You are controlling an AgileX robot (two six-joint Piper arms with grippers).
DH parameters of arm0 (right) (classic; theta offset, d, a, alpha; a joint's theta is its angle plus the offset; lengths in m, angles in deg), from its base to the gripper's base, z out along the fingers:
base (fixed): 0 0 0 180
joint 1: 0 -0.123 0 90
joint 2: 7.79 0 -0.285 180
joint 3: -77.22 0 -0.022 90
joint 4: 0 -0.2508 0 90
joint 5: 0 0 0.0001 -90
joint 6: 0 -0.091 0 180
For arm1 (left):
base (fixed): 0 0 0 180
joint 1: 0 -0.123 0 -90
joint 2: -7.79 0 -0.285 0
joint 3: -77.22 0 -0.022 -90
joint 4: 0 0.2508 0 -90
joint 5: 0 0 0.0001 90
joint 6: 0 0.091 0 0
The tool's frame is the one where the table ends.
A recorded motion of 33 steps. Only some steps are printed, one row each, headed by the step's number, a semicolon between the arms.
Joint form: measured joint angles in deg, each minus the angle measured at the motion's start. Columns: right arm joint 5, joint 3, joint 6, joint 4, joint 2, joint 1; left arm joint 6, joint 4, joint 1, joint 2, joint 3, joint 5.
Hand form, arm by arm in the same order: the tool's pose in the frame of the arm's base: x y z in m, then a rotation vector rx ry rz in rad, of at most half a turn. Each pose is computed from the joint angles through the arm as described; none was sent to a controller.
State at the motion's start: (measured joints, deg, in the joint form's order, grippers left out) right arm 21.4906 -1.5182 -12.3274 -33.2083 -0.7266 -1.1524; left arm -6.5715 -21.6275 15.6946 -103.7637 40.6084 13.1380
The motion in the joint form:
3: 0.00 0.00 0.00 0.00 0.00 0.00; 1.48 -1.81 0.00 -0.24 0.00 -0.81
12: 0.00 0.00 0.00 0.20 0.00 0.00; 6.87 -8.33 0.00 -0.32 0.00 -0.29
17: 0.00 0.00 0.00 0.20 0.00 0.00; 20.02 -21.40 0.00 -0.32 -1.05 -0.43
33: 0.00 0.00 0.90 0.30 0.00 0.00; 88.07 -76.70 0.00 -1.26 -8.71 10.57
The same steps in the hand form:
3: 0.0518 0.0194 0.1766 0.5394 1.7940 0.7309; 0.2744 -0.0852 0.1004 -0.2830 2.8155 -0.3000
12: 0.0518 0.0193 0.1766 0.5373 1.7948 0.7275; 0.2739 -0.0875 0.1003 -0.3012 2.8200 -0.3396
17: 0.0518 0.0193 0.1766 0.5373 1.7948 0.7275; 0.2703 -0.0902 0.0985 -0.2852 2.8166 -0.3976
33: 0.0518 0.0192 0.1766 0.5216 1.7975 0.7150; 0.2407 -0.1053 0.0858 0.0836 2.7449 -0.7231

